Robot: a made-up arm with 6 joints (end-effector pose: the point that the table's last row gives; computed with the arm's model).
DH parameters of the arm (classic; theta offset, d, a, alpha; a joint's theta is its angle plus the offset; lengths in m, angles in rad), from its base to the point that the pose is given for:
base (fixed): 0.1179 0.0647 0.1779 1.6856
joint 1: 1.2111 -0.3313 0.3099 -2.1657
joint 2: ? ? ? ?
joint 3: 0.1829 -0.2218 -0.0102 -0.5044
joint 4: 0 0.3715 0.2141 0.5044
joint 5: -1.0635 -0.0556 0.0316 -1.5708
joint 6: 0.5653 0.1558 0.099 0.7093
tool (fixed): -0.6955 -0.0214 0 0
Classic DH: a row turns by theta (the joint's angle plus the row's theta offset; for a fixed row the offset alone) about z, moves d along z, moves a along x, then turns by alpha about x.
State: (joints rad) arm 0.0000 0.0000 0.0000 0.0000 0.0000 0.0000
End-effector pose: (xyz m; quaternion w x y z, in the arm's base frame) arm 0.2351 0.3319 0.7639 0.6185 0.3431 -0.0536 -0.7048
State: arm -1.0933 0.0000 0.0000 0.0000 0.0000 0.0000
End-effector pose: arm 0.7605 0.4449 0.3260 0.6187 -0.1027 0.2490 -0.7380
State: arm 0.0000 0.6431 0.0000 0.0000 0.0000 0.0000
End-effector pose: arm 0.3088 0.5263 0.7014 0.7631 0.0735 -0.1139 -0.6319
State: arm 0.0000 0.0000 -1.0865 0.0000 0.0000 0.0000
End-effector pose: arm 0.2351 0.0001 0.5033 0.3521 0.6135 0.3184 -0.6311
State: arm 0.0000 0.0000 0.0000 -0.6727 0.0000 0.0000
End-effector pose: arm 0.1145 0.1713 0.6028 0.4227 0.5967 0.0402 -0.6809
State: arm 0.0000 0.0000 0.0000 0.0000 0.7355 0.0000
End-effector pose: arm 0.2351 0.4533 0.8001 0.7005 0.0978 -0.3034 -0.6384
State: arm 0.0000 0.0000 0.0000 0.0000 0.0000 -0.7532
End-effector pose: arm 0.1655 0.3081 0.7639 0.3160 0.2993 -0.1760 -0.8829
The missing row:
joint 2: -0.7099 0.0385 -0.0591 0.5892
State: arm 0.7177 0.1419 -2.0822 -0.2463 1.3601 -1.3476
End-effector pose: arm -0.0519 -0.0375 0.1833 0.0684 -0.4852 -0.1804 0.8529
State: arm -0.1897 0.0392 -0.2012 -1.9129 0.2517 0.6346
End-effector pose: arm 0.0537 0.2308 0.2477 0.1570 0.8783 0.0610 -0.4475
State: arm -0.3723 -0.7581 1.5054 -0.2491 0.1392 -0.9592
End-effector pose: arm 0.3272 0.6707 0.6494 0.2270 0.0742 -0.5971 -0.7658
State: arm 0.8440 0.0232 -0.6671 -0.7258 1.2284 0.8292
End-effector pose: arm -0.2216 0.1444 0.4494 0.6659 0.5935 -0.2740 -0.3596
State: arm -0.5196 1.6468 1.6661 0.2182 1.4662 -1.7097
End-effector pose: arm -0.0455 0.0726 0.3643 0.4319 0.4561 -0.1586 0.7618
